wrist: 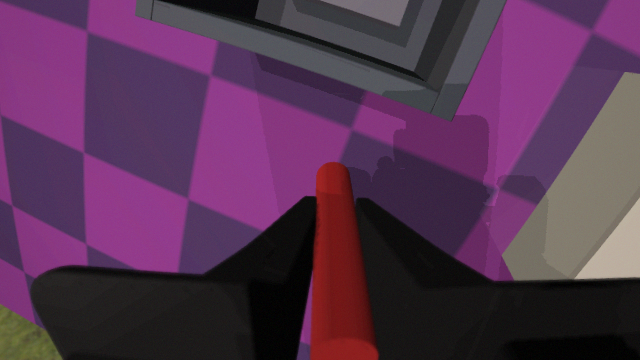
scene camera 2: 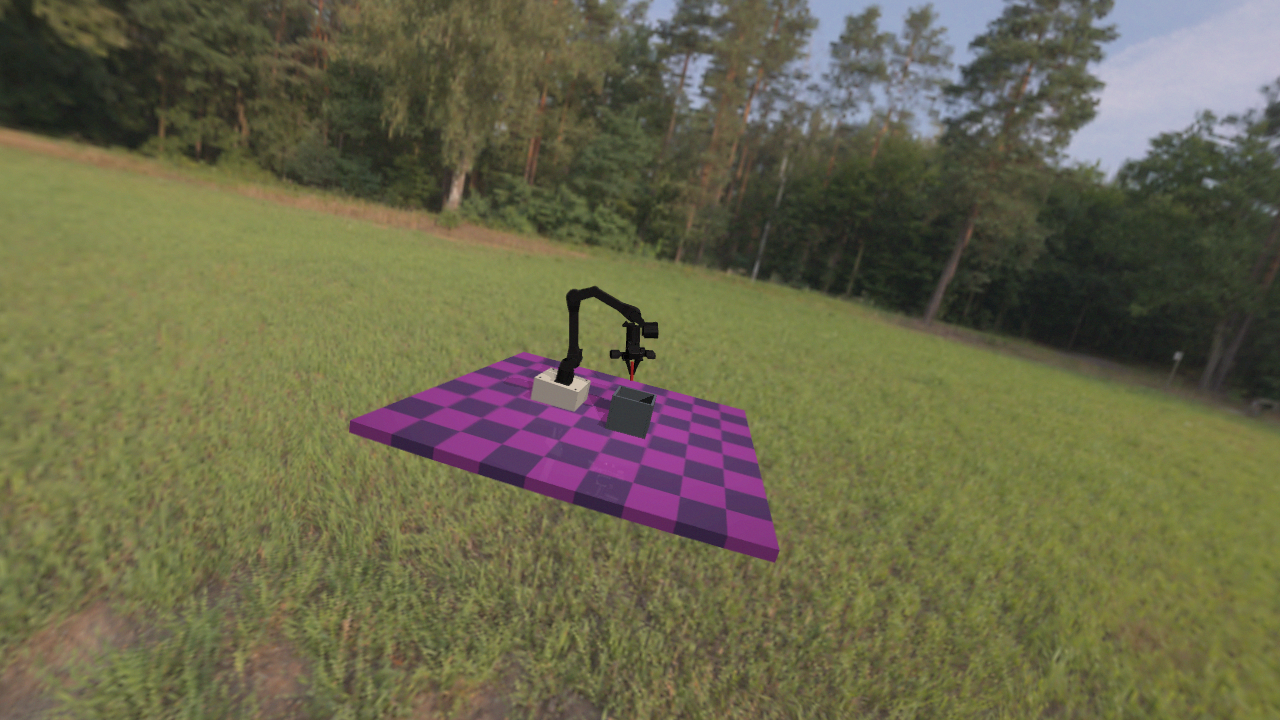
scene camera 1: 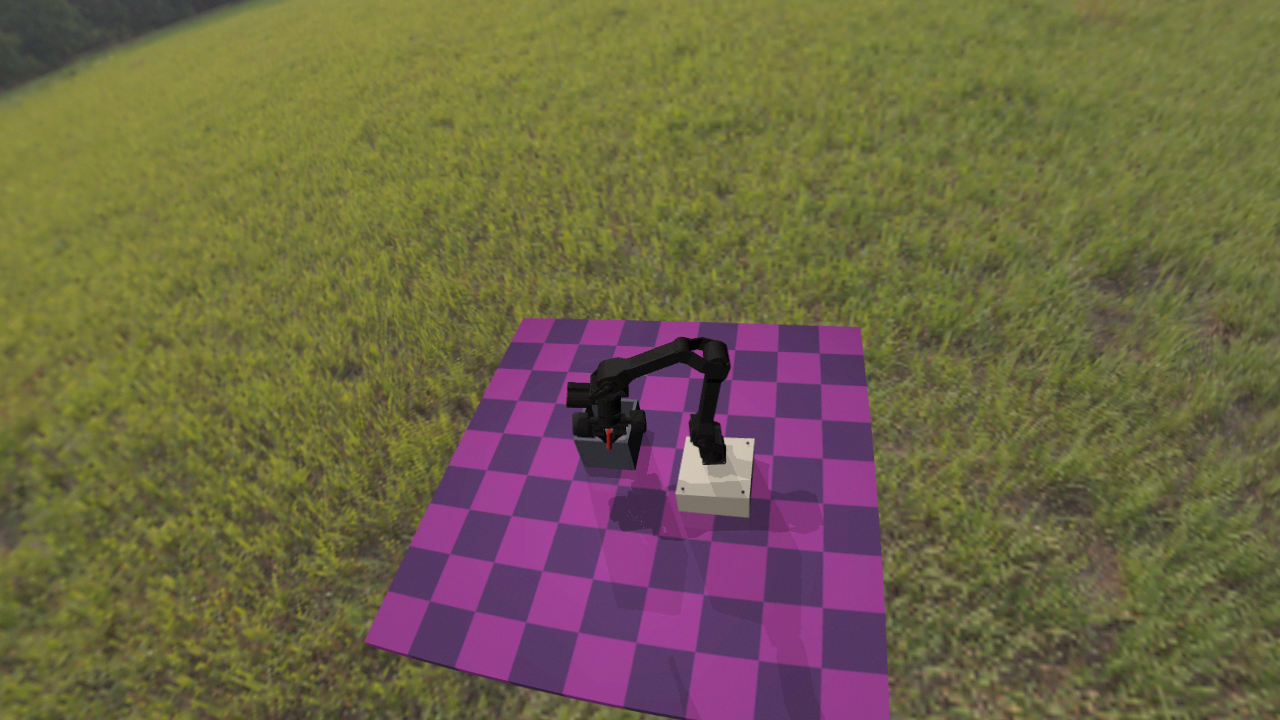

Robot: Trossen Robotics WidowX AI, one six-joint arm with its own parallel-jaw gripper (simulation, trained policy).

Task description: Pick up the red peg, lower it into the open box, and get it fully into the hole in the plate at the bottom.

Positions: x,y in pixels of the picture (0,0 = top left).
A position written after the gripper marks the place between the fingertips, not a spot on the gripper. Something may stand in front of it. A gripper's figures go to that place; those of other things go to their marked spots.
Labels:
The gripper (wrist: pixel 335 209): 0.11 m from the lens. A dark grey box (wrist: pixel 428 63) is 0.22 m from the lens.

